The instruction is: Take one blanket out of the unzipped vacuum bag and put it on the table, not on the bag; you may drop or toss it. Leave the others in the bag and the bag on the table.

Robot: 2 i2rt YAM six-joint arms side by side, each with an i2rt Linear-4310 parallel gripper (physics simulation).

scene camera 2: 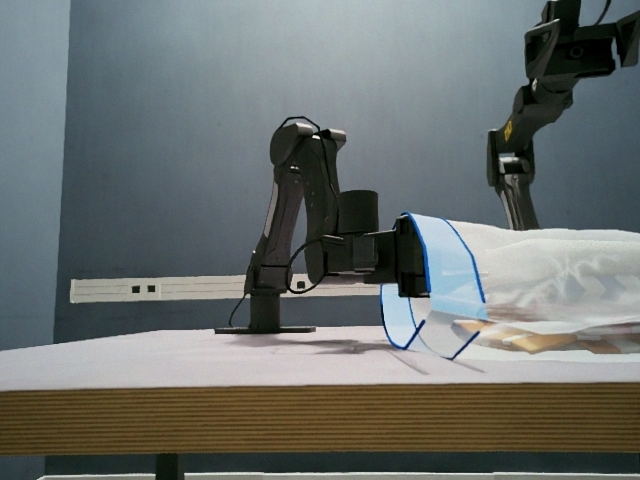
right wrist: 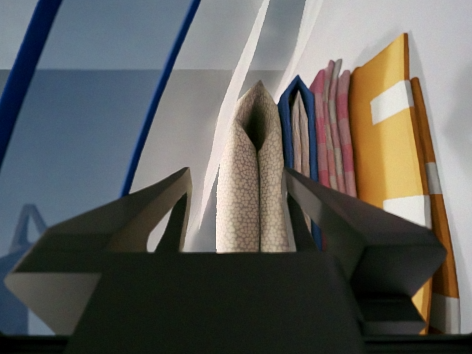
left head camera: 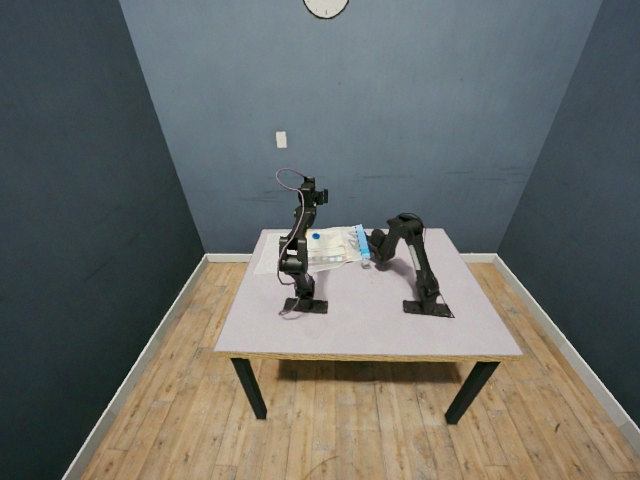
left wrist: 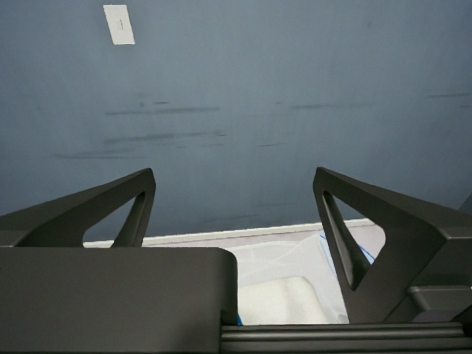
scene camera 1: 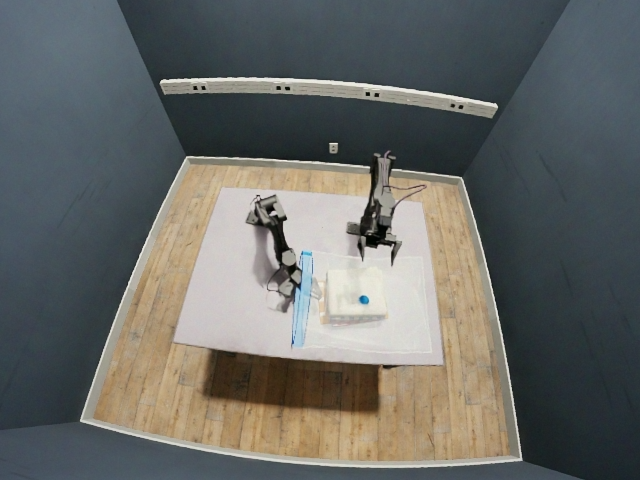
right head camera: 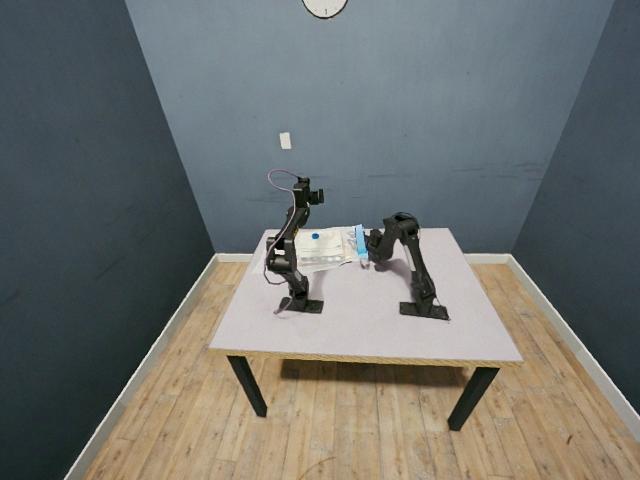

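Note:
The clear vacuum bag with a blue mouth band [left head camera: 362, 241] [right head camera: 360, 241] [scene camera 1: 302, 304] [scene camera 2: 447, 268] lies on the table, its mouth held up and open. In the right wrist view, a cream patterned blanket [right wrist: 237, 200] is topmost in the stack. Beside it are a blue-edged blanket [right wrist: 284, 117], a pink checked one [right wrist: 325, 120] and a yellow one [right wrist: 377, 155]. My right gripper [right wrist: 236, 176] is inside the mouth, partly open, its fingers either side of the cream blanket's folded edge, with a gap at the left finger. My left gripper [left head camera: 325, 196] [scene camera 1: 377, 262] [left wrist: 234, 176] is wide open and empty, high above the table.
A round blue valve [left head camera: 315, 236] [scene camera 1: 364, 299] sits on top of the bag. The bag spreads near the edge of the table [left head camera: 361, 330] [scene camera 1: 232, 320]. The left arm stands beside the bag, and a thin cable [left head camera: 301, 206] loops off it.

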